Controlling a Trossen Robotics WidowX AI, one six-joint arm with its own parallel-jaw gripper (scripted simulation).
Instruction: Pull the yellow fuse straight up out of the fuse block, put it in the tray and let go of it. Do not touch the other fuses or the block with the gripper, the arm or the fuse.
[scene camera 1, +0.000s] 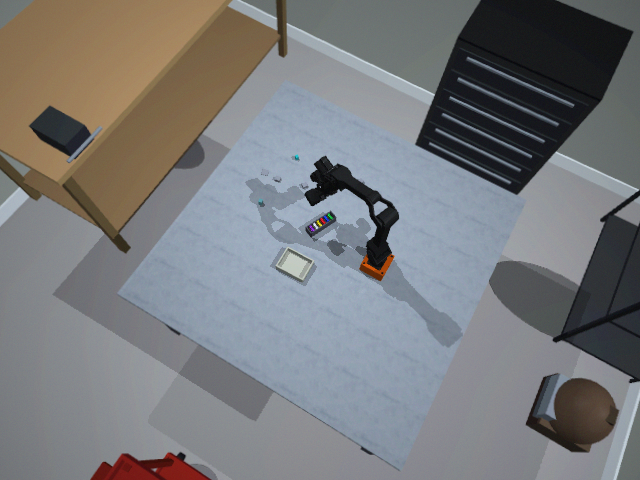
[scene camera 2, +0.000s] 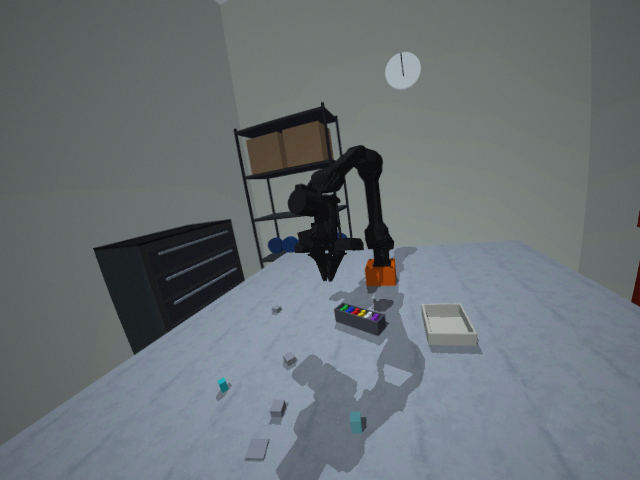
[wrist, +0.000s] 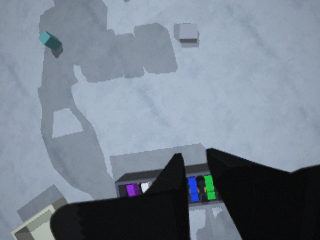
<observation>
I see my gripper (scene camera 2: 327, 281) and a cream tray (scene camera 2: 447, 324).
My gripper also shows in the wrist view (wrist: 194, 157). The cream tray is seen too in scene camera 1 (scene camera 1: 292, 263).
</observation>
